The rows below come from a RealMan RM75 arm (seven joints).
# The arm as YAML. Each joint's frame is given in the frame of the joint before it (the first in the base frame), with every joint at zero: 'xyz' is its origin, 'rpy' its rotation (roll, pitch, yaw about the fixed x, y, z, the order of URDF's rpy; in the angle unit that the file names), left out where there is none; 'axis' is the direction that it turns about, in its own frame. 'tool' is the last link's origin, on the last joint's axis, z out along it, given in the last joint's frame.
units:
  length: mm
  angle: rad
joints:
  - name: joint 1
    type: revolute
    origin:
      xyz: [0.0, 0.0, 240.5]
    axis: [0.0, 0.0, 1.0]
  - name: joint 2
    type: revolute
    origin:
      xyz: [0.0, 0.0, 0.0]
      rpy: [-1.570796, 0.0, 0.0]
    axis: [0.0, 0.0, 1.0]
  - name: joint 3
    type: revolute
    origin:
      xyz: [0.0, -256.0, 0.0]
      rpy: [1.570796, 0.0, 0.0]
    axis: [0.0, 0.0, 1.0]
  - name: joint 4
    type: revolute
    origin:
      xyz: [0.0, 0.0, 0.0]
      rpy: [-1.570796, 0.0, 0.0]
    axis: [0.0, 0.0, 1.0]
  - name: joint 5
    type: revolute
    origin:
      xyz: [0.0, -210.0, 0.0]
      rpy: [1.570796, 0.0, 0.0]
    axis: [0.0, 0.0, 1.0]
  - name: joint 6
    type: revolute
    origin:
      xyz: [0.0, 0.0, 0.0]
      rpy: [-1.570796, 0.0, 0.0]
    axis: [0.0, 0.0, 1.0]
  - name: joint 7
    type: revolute
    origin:
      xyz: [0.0, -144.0, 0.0]
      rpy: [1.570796, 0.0, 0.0]
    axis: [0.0, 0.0, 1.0]
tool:
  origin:
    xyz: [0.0, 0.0, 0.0]
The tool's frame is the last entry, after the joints.
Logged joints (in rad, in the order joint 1, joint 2, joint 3, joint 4, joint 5, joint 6, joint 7), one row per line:
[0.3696, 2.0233, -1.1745, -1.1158, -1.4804, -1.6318, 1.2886]
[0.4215, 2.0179, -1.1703, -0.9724, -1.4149, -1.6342, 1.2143]
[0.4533, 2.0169, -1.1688, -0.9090, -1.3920, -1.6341, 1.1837]
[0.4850, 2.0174, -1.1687, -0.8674, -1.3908, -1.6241, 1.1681]
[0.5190, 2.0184, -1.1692, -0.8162, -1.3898, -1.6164, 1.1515]
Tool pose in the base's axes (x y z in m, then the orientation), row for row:
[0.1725, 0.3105, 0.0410, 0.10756, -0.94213, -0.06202, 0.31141]
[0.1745, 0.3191, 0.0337, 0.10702, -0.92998, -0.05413, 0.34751]
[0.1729, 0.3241, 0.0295, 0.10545, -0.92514, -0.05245, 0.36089]
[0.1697, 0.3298, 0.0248, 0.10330, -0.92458, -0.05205, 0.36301]
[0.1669, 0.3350, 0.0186, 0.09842, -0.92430, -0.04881, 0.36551]
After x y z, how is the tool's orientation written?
As a quaternion, w x y z.
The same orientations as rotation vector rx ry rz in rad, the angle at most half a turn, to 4 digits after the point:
[-2.7728, -0.1825, 0.9165]
[-2.7379, -0.1594, 1.0231]
[-2.7261, -0.1546, 1.0634]
[-2.7279, -0.1536, 1.0710]
[-2.7348, -0.1444, 1.0815]

